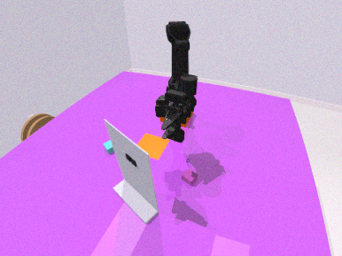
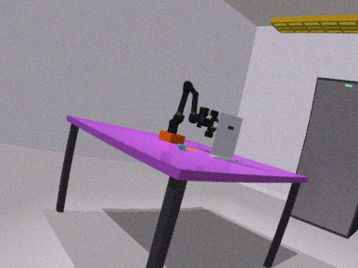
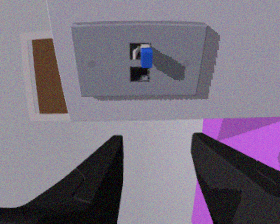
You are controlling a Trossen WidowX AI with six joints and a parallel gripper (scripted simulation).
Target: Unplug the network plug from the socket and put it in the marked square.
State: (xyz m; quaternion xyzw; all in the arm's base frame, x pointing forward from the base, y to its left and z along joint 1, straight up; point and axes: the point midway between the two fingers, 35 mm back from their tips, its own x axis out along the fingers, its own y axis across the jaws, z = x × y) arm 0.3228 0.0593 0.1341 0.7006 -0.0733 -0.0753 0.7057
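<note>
My gripper tip is 100 mm short of the network plug and 50 mm to the left of it. Also, from my gripper tip: grey upright panel (120 mm ahead, 70 mm below, 50 mm to the right); then orange marked square (200 mm below, 120 mm behind, 100 mm to the right); then thin pale tab (100 mm ahead, 50 mm to the right, 10 mm above).
</note>
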